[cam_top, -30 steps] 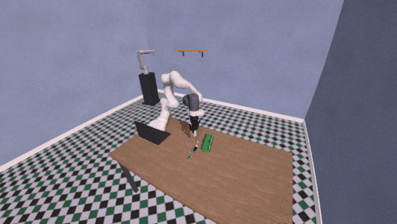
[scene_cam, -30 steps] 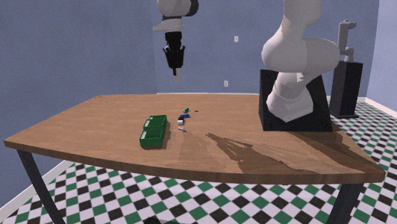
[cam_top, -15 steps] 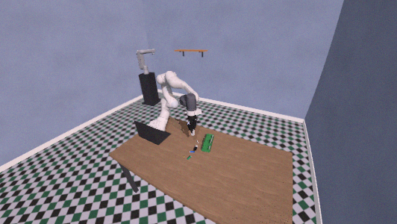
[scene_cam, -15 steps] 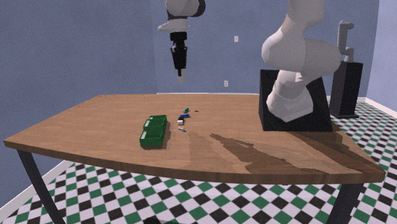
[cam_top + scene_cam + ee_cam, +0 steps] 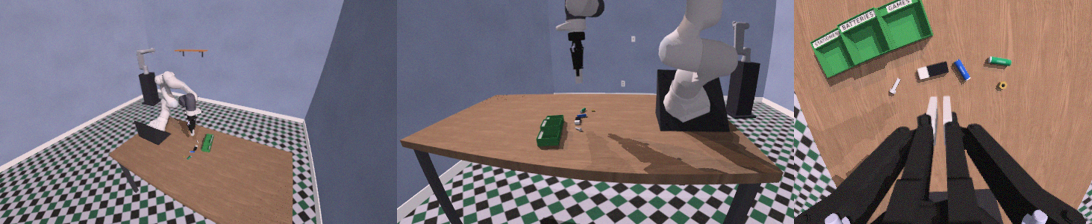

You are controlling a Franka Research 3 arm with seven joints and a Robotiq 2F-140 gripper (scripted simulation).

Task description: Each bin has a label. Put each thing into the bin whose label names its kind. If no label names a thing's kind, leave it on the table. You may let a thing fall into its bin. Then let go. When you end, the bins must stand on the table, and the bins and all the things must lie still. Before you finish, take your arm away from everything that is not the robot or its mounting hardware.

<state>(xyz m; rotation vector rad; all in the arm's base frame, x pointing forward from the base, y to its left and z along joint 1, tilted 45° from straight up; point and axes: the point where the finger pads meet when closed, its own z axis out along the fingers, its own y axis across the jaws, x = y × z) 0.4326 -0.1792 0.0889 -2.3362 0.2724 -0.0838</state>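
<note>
My hand is 200 mm above the joined green bins, 130 mm to the right of it and 120 mm short of it. The rest, counted from my hand: grey piece 210 mm below, 110 mm to the left; black-and-white block 210 mm below, 20 mm to the left, 20 mm ahead; blue cylinder 210 mm below, 50 mm to the right, 10 mm ahead.
</note>
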